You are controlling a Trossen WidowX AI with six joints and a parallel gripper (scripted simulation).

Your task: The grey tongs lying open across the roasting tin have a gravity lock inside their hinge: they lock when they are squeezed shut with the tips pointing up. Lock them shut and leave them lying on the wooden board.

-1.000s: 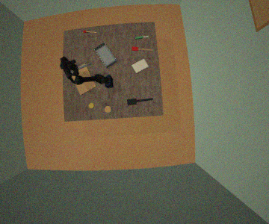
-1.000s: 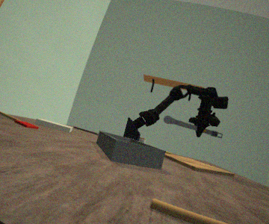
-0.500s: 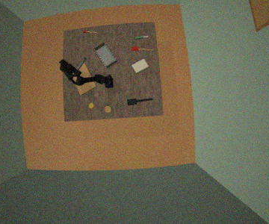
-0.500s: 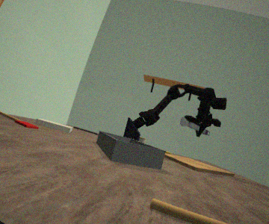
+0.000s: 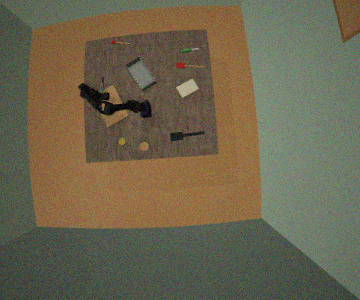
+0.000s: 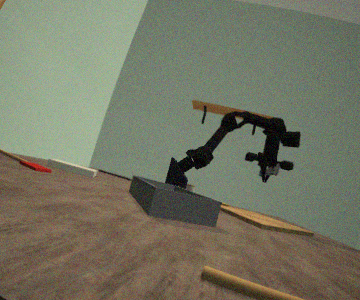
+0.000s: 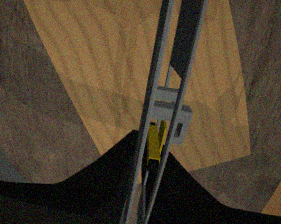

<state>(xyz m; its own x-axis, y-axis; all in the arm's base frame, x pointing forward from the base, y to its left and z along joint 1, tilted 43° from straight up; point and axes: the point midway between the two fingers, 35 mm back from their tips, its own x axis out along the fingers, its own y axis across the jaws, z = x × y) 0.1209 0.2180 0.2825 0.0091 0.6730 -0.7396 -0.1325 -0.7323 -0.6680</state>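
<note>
Now: the wooden board 15 cm below my gripper tip and 1 cm behind it. From my gripper tip the other things lie so: grey roasting tin (33 cm to the right, 25 cm ahead, 13 cm below); yellow disc (37 cm behind, 14 cm below, 8 cm to the right); white block (76 cm to the right, 14 cm below, 6 cm ahead).
</note>
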